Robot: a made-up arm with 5 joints. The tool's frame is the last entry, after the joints. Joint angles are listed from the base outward. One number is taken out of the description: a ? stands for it. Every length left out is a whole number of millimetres.
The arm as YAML. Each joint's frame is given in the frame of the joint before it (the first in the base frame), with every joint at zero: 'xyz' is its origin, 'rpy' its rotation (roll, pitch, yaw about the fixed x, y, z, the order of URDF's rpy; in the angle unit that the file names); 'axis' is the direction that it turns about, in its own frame. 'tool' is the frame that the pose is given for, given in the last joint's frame.
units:
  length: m
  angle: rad
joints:
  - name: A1
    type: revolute
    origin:
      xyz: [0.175, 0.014, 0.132]
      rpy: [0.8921, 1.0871, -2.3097]
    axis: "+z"
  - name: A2
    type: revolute
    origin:
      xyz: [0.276, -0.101, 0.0]
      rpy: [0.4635, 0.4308, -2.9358]
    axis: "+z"
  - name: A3
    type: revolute
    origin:
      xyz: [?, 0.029, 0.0]
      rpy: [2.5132, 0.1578, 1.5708]
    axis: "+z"
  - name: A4
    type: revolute
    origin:
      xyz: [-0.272, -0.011, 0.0]
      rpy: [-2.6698, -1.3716, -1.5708]
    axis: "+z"
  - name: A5
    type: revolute
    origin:
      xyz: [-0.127, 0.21, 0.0]
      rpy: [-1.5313, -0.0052, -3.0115]
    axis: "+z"
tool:
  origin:
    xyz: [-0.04, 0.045, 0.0]
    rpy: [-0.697, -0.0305, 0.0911]
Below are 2 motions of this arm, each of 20 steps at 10 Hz.
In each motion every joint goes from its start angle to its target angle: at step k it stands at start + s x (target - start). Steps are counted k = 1, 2, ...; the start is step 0. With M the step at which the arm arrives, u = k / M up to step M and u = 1 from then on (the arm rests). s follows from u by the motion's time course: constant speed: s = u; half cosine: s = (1 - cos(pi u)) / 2; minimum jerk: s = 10 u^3 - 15 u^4 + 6 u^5.
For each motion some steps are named. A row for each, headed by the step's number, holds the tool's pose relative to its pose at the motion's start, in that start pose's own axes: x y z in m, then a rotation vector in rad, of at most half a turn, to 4 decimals.
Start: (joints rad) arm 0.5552 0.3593 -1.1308 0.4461 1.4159
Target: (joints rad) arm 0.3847 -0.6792 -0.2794 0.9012 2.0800
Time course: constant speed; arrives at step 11
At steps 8, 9, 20:
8: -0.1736 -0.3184 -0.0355 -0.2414 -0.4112 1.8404
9: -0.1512 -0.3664 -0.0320 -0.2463 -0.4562 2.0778
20: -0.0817 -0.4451 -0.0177 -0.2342 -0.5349 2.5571

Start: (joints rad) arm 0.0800 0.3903 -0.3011 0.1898 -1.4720
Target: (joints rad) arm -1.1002 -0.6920 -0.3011 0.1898 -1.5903
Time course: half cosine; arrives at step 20
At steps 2, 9, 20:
2: 0.0178 -0.0014 0.0046 0.0052 -0.0438 -0.0281
9: 0.2473 -0.0961 0.1852 0.0602 -0.7758 -0.4479
20: 0.1628 -0.3027 0.6094 0.0097 -1.9115 -0.8932

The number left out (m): -0.067
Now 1 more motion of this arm.
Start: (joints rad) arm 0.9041 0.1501 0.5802 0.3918 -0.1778
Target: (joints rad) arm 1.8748 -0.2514 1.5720 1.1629 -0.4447
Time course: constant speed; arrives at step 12
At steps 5, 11, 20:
5: 0.1017 0.0832 -0.0515 -0.0521 -0.3778 -0.2327
11: 0.2140 0.1702 -0.0044 -0.0678 -0.7913 -0.5089
20: 0.2282 0.1825 0.0126 -0.0668 -0.8544 -0.5483

